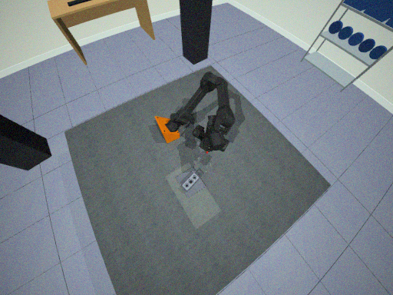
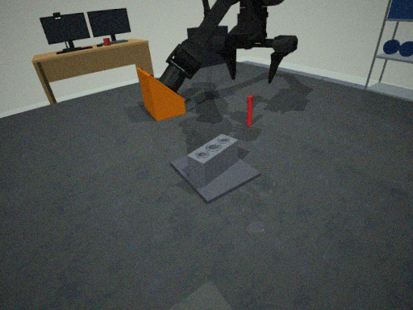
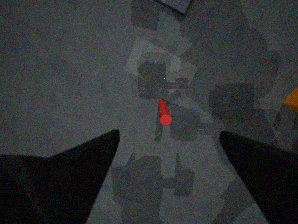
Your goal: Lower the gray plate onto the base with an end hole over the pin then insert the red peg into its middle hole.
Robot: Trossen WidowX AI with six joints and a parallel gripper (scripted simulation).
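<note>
The red peg lies 80 mm below my gripper tip. Also, from my gripper tip: gray plate 90 mm ahead, 200 mm to the right, 70 mm below; then flat square base 80 mm ahead, 180 mm to the right, 110 mm below.
</note>
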